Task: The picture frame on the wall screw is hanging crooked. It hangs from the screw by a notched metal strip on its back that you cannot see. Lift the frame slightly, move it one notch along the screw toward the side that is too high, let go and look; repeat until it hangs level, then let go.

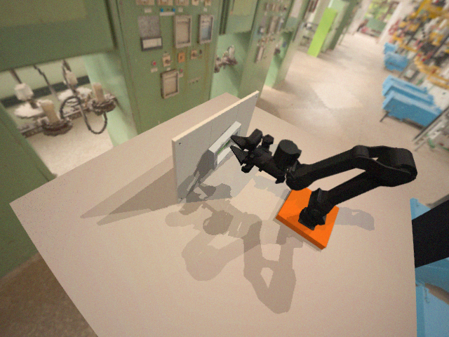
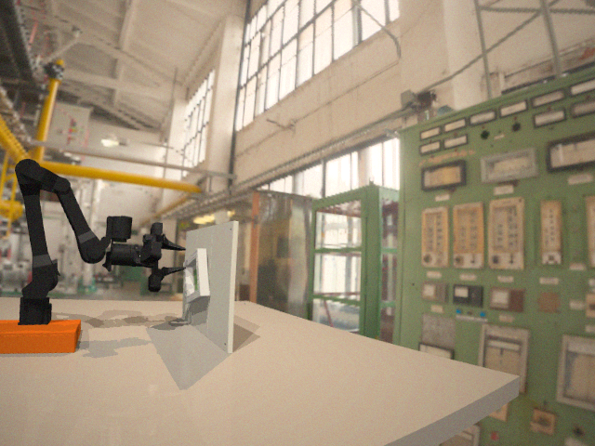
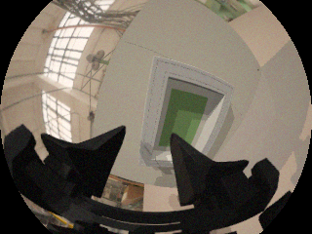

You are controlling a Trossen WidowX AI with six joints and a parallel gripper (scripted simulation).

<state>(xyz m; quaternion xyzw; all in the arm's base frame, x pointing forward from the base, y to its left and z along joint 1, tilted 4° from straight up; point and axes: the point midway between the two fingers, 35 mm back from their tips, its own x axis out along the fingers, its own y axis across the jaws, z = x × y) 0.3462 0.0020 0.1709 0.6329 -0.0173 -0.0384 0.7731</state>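
My gripper tip is 3 cm short of the picture frame, 2 cm to the left of it and 5 cm above it. The rest, counted from my gripper tip: grey wall board 4 cm ahead, 2 cm to the right, 6 cm below.
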